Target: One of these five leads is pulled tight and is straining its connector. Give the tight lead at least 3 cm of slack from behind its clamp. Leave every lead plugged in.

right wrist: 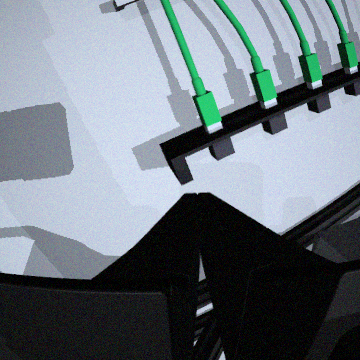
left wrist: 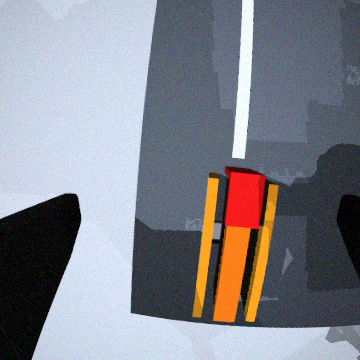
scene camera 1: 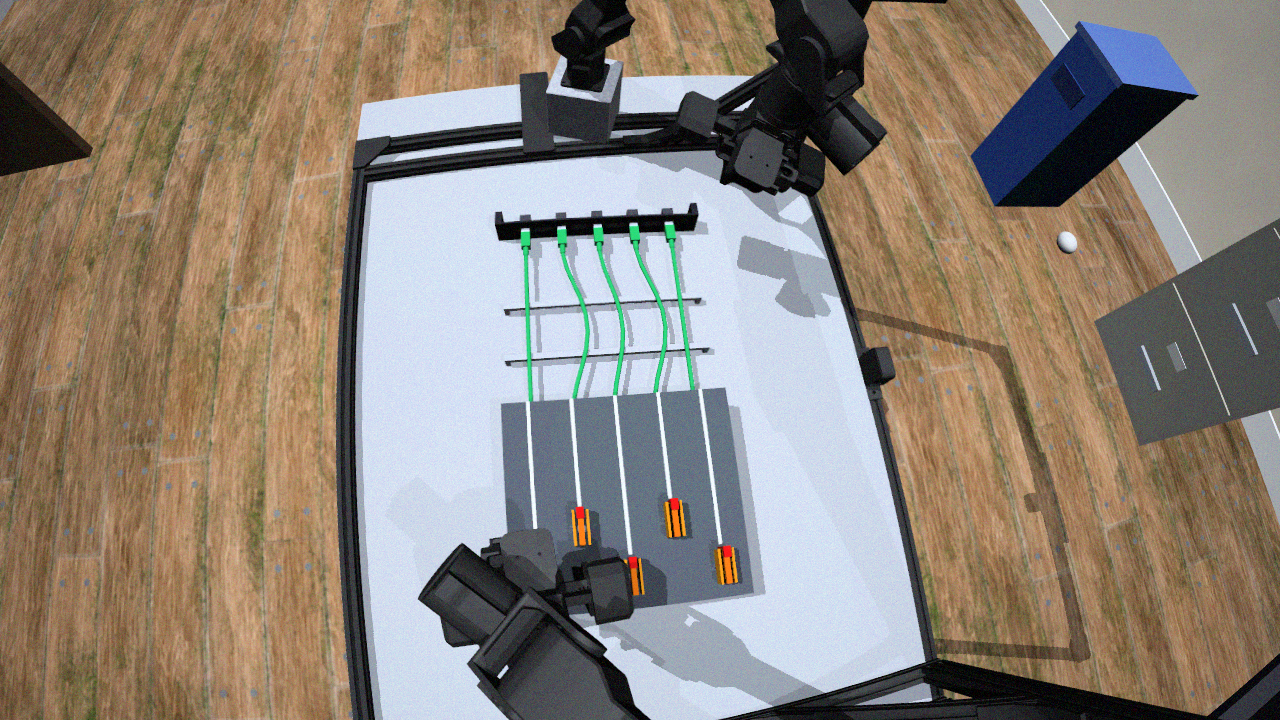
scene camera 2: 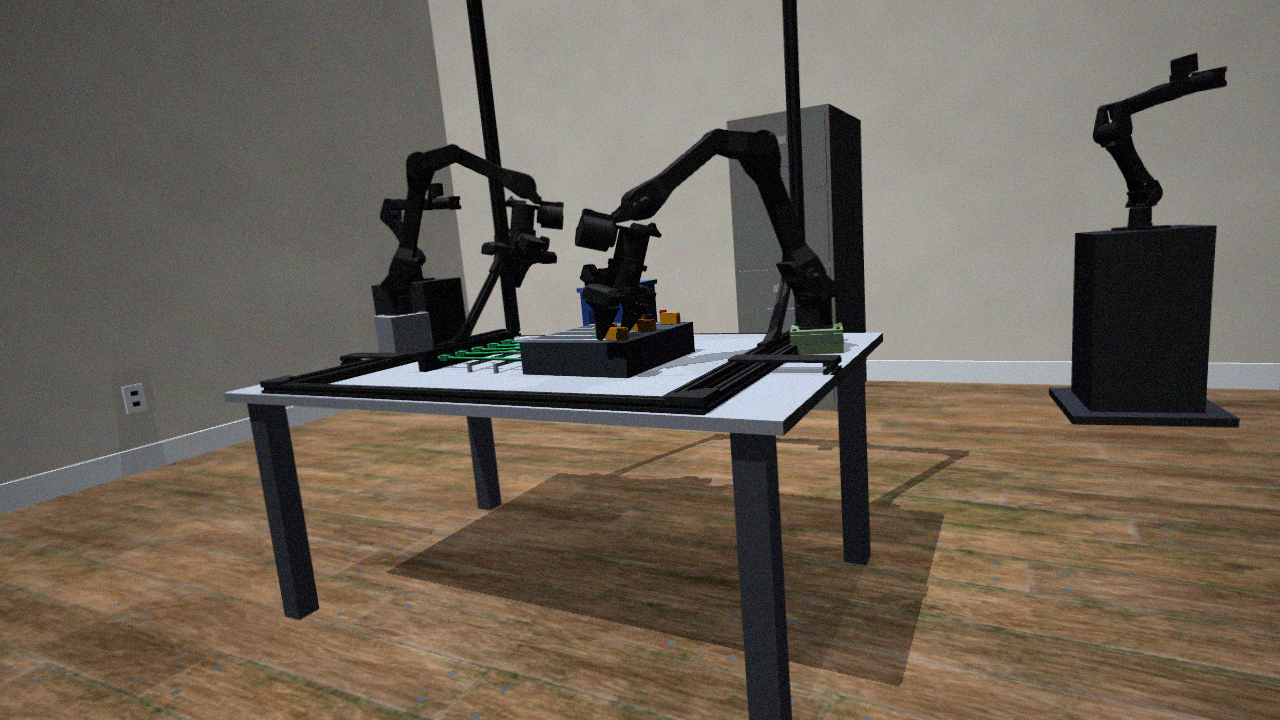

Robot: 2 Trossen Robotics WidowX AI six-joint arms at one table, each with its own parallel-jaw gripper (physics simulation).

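Places are measured from the left arm's base along level axes (x left, y back, z up), in metres.
Pixels of known places: left gripper, fingertip midpoint: (left wrist: 214,208) (scene camera 2: 611,338); right gripper, fingertip midpoint: (right wrist: 196,205) (scene camera 1: 722,181) (scene camera 2: 517,287); left arm's base at its link origin: (scene camera 2: 816,326); right arm's base at its link origin: (scene camera 1: 585,75) (scene camera 2: 401,313).
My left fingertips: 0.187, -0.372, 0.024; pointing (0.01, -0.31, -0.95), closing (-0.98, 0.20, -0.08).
Note:
Ahead of a thing's pixels: the offset from my left fingertips to its middle, as dx, dy, dz. "spot": to the spot under its first point.
Five green leads run from the black connector bar @(spot: -0.228, -0.429, -0.044) (scene camera 1: 586,225) (right wrist: 240,118) to the grey block (scene camera 1: 554,465) (left wrist: 175,125). The leftmost lead @(spot: -0.106, -0.324, -0.044) (scene camera 1: 528,313) and the rightmost lead @(spot: -0.306, -0.263, -0.044) (scene camera 1: 681,304) look straight in scene camera 1; the three between bend. All five are plugged in. Orange clamps with red ends (scene camera 1: 581,526) (scene camera 1: 674,519) (scene camera 1: 727,565) sit on the block. My left gripper (left wrist: 214,208) is open, its fingers on either side of the leftmost clamp @(-0.003, +0.010, -0.002) (left wrist: 232,270), not touching it; my arm hides that clamp in scene camera 1. My right gripper (right wrist: 196,205) is shut and empty near the bar's end.
Two thin rails (scene camera 1: 604,306) (scene camera 1: 608,356) cross under the leads. The second lane's clamp stands to the right of my left gripper in scene camera 1, with another clamp @(-0.104, +0.040, -0.002) (scene camera 1: 636,575) beside the wrist. A black frame (scene camera 1: 351,402) borders the table.

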